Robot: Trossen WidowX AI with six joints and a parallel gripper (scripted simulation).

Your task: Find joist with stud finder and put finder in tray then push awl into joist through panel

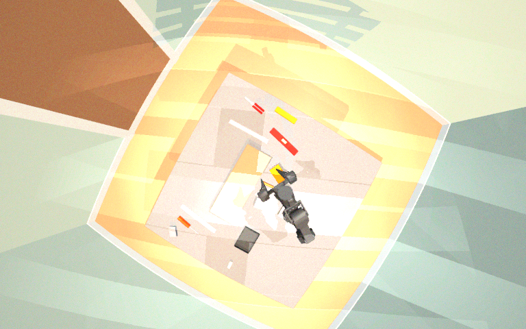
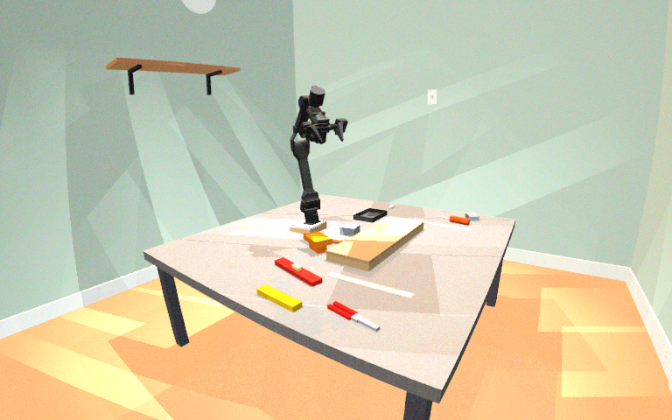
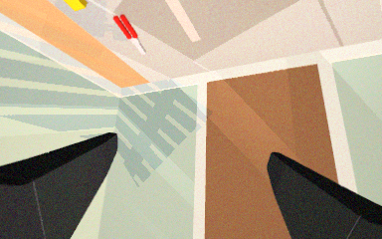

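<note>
Now: gripper tip 41 cm above the stud finder, 8 cm past it and 3 cm to the left of it. Round my gripper tip: grey block: 41 cm below, 20 cm to the left, 10 cm behind; awl: 42 cm below, 10 cm behind, 6 cm to the left; red level: 41 cm below, 23 cm to the right, 3 cm ahead.
</note>
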